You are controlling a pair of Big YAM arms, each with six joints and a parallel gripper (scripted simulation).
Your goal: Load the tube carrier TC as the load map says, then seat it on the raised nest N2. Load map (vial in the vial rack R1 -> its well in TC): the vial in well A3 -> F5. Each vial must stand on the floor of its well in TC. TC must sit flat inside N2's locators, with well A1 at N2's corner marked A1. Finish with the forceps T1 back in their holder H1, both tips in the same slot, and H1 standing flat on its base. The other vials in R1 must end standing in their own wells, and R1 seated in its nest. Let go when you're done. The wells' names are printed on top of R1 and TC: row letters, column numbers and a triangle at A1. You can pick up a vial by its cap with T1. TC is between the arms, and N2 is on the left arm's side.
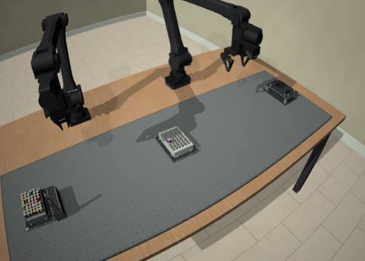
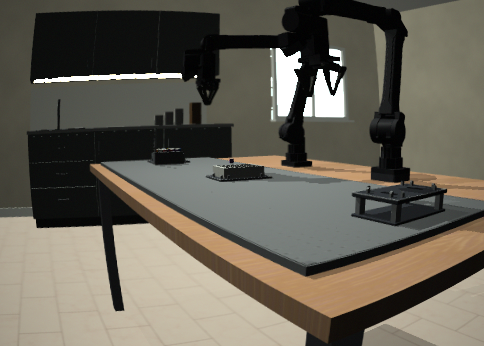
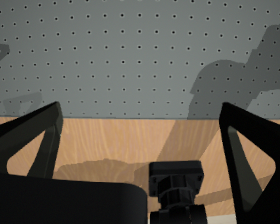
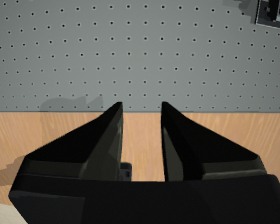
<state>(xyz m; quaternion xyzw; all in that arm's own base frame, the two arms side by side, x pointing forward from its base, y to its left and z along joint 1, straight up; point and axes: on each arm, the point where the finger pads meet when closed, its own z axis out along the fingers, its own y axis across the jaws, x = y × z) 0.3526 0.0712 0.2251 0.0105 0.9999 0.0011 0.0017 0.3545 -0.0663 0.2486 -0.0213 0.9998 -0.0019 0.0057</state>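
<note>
The tube carrier TC is 34 cm to the right of my left hand, 21 cm below it and 6 cm ahead of it. Round my left hand: holder H1 (89 cm to the right, 22 cm below, 13 cm ahead).
</note>
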